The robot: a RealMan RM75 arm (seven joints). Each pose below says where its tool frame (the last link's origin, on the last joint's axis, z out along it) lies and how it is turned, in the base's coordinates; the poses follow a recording.
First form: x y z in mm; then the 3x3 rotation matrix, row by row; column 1 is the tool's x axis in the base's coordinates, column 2 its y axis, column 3 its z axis. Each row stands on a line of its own.
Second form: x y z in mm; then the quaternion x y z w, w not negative. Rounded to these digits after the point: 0 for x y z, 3 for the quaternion.
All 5 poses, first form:
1:
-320 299 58
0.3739 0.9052 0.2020
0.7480 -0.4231 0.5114
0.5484 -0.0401 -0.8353
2:
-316 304 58
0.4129 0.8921 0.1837
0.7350 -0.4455 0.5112
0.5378 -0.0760 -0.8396
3:
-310 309 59
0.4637 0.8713 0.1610
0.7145 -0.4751 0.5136
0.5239 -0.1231 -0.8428
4:
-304 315 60
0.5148 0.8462 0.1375
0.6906 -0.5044 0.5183
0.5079 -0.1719 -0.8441
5:
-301 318 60
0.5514 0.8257 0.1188
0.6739 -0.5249 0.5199
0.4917 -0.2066 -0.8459
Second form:
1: -320 299 58 -0.811 -0.509 -0.231 0.170
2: -316 304 58 -0.821 -0.495 -0.220 0.179
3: -310 309 59 -0.834 -0.475 -0.205 0.191
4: -304 315 60 -0.846 -0.454 -0.191 0.204
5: -301 318 60 -0.855 -0.439 -0.179 0.213
